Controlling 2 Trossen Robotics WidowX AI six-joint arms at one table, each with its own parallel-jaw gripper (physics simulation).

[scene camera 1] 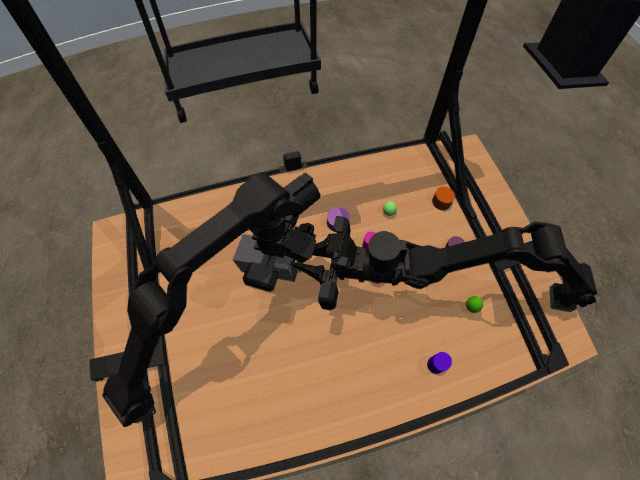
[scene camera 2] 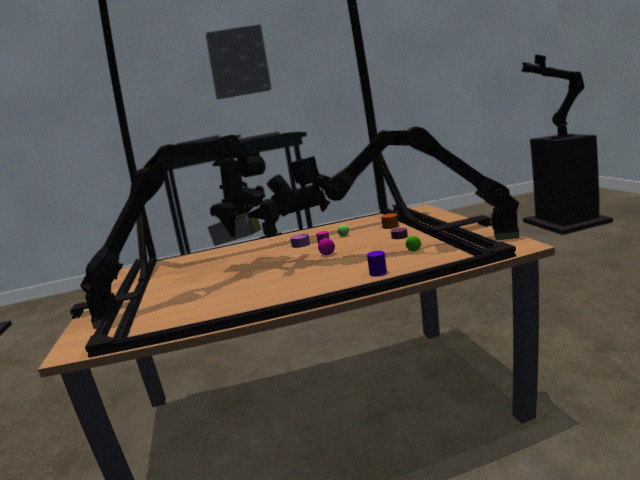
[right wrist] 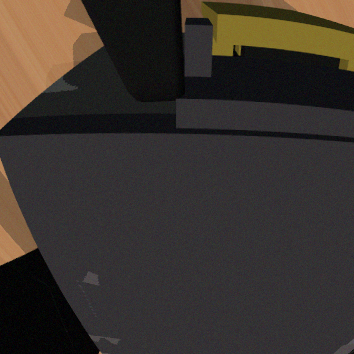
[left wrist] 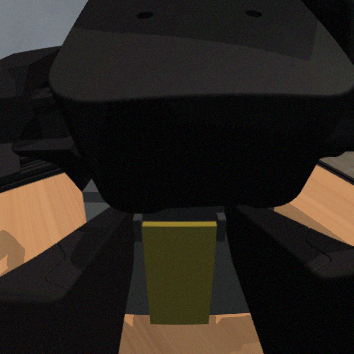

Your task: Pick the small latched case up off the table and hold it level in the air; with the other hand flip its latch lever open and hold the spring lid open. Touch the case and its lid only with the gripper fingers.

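The small grey case hangs in the air above the wooden table. My right gripper comes from above and is shut on the case body. The yellow latch lever sticks out from the case front. My left gripper reaches in from the side and is shut on the lever, one finger on each side. One of its fingers shows in the right wrist view. I cannot tell how far the lid is open.
On the table lie a purple cylinder, a green ball, an orange cylinder, a small green ball, a violet disc and a magenta ball. A black cart stands behind.
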